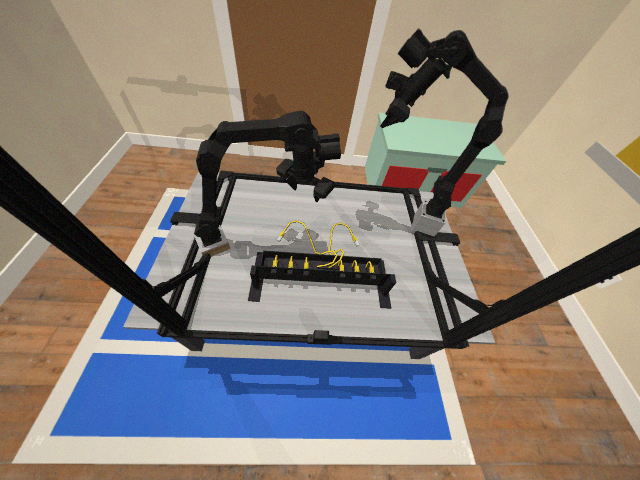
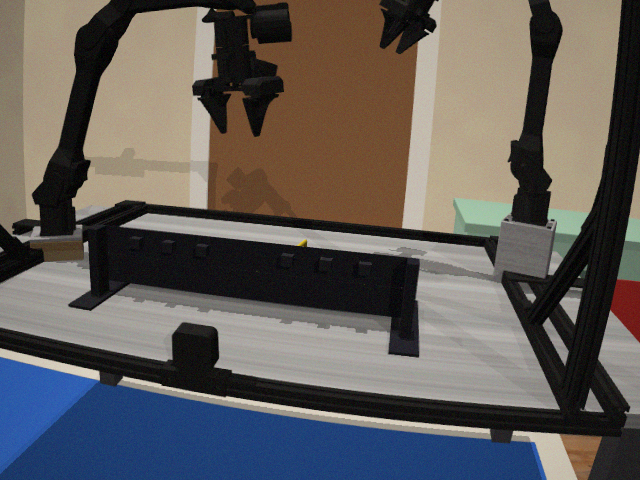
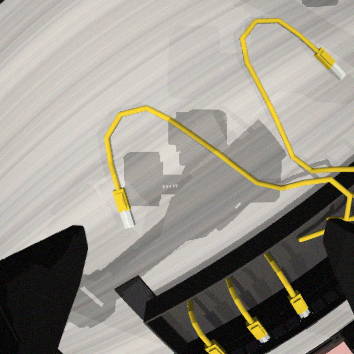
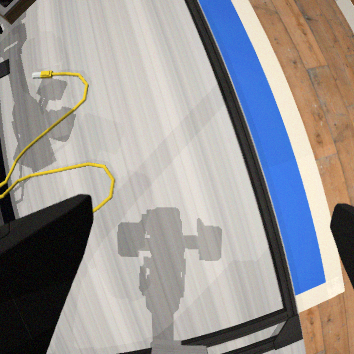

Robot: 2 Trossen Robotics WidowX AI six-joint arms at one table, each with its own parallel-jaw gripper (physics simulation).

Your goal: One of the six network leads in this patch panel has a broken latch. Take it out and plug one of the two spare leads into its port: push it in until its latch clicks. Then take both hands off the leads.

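Places are measured from the left arm's base along level axes (x right, y ahead, z up), in centimetres.
Pixels of known places: left gripper, fingertip midpoint: [image 1: 306, 195] [image 2: 239, 134] [image 3: 209, 236]; right gripper, fingertip midpoint: [image 1: 383, 120] [image 2: 390, 50] [image 4: 219, 212]; left arm's base, link origin: [image 1: 210, 237] [image 2: 57, 231]; right arm's base, link origin: [image 1: 434, 211] [image 2: 530, 220].
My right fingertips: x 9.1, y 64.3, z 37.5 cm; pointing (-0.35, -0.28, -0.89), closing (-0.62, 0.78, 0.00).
Ahead of a thing's pixels: the offset from my right fingertips to its top centre. "*": to the spot under its first point.
The black patch panel @[dy -34.9, dx +24.4, dz -31.0 cm] [image 1: 320, 277] [image 2: 242, 273] [image 3: 280, 227] stands on the table. Three yellow leads sit in its left part, one being this lead @[dy -45.2, dx +19.0, dz -32.3 cm] [image 1: 290, 263] [image 3: 258, 330]. Three more sit in its right part, one being this lead @[dy -25.7, dx +31.4, dz -32.3 cm] [image 1: 356, 268]. Which latch is broken cannot be made out. The left spare lead @[* dy -40.0, dx +0.5, dz -41.1 cm] [image 1: 280, 237] [image 3: 121, 201] [image 4: 46, 74] and the right spare lead [image 1: 355, 239] [image 3: 326, 59] lie behind the panel, plugs free. My left gripper [image 1: 306, 193] [image 2: 240, 133] [image 3: 209, 236] is open and empty, high above the table behind the panel. My right gripper [image 2: 391, 50] [image 4: 219, 212] is open and empty, higher and farther right.
The spare cables meet in a tangle @[* dy -26.2, dx +17.0, dz -40.4 cm] [image 1: 330, 253] at the panel's middle. A black frame [image 1: 258, 338] [image 2: 310, 395] edges the table, with a black block @[* dy -46.9, dx +42.6, dz -36.4 cm] [image 1: 321, 335] [image 2: 195, 346] at its front. Slanted black posts rise at both sides. A green cabinet [image 1: 434, 136] stands behind at the right.
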